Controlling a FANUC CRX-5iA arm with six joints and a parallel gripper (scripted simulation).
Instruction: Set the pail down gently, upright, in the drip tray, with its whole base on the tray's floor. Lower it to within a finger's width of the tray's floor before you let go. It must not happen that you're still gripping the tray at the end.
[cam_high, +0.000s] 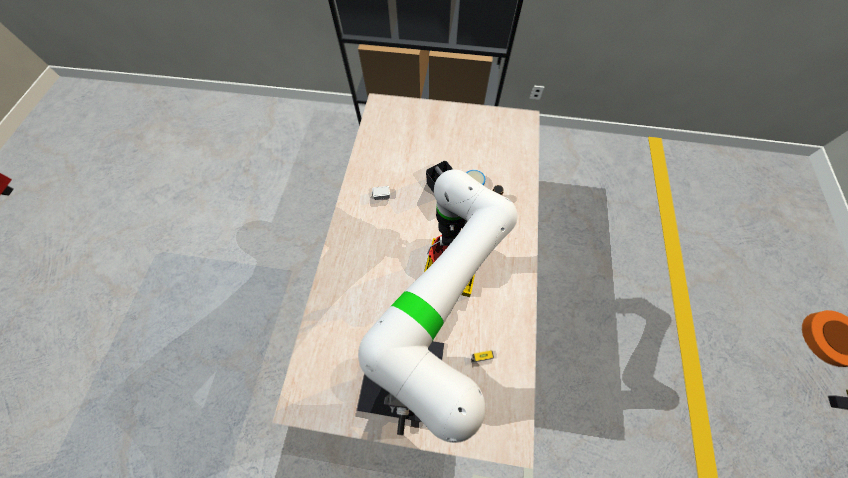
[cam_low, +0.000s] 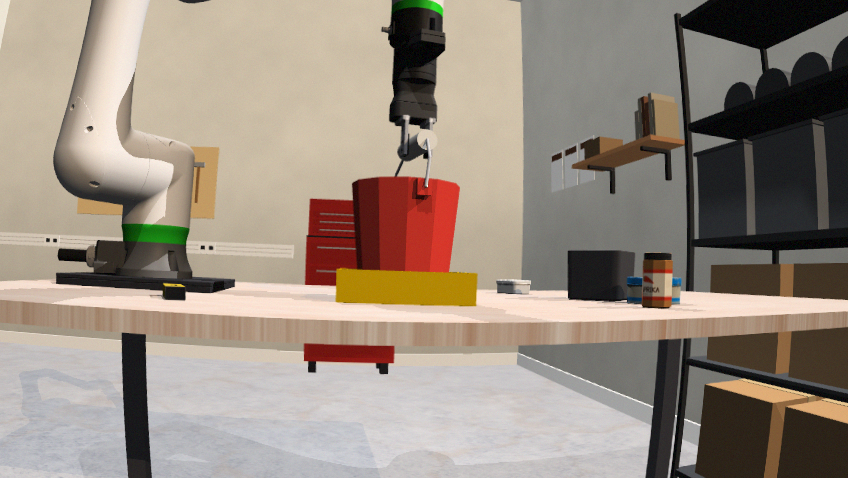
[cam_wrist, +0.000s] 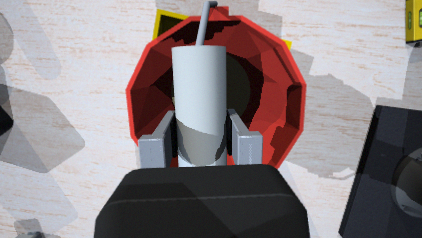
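My hand is 1 cm past the red pail and 9 cm above it. Also, from my hand: small grey block 32 cm ahead, 34 cm to the left, 23 cm below; spice jar 34 cm ahead, 18 cm to the right, 21 cm below; yellow drip tray 1 cm behind, 23 cm below.
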